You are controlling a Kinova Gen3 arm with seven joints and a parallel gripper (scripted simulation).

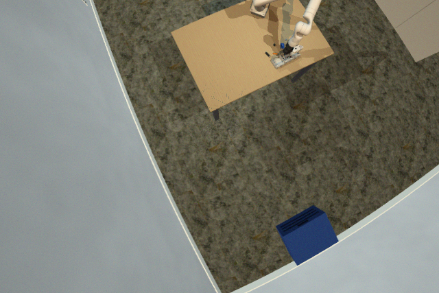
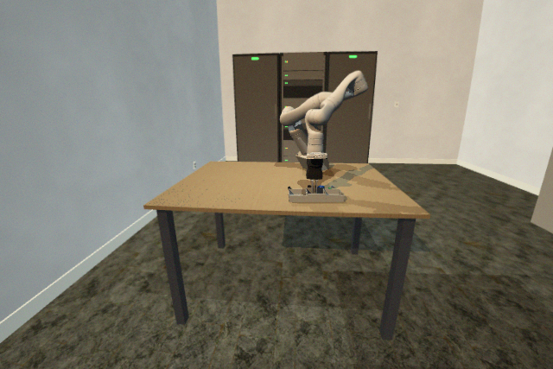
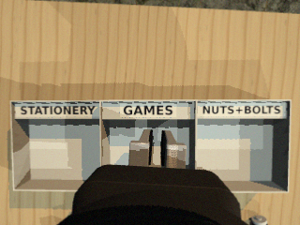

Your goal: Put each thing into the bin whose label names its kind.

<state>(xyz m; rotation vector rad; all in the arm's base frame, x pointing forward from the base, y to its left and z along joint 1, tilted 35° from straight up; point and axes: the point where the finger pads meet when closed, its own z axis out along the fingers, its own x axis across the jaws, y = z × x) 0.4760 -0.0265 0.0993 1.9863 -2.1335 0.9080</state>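
The black part lies 16 cm behind my hand, 1 cm to the left of it and 5 cm below it. From my hand the other things lie so: blue 9V battery: 10 cm behind, 6 cm to the left, 4 cm below; orange battery: 9 cm behind, 4 cm to the right, 4 cm below; green die: 9 cm behind, 11 cm to the left, 4 cm below.
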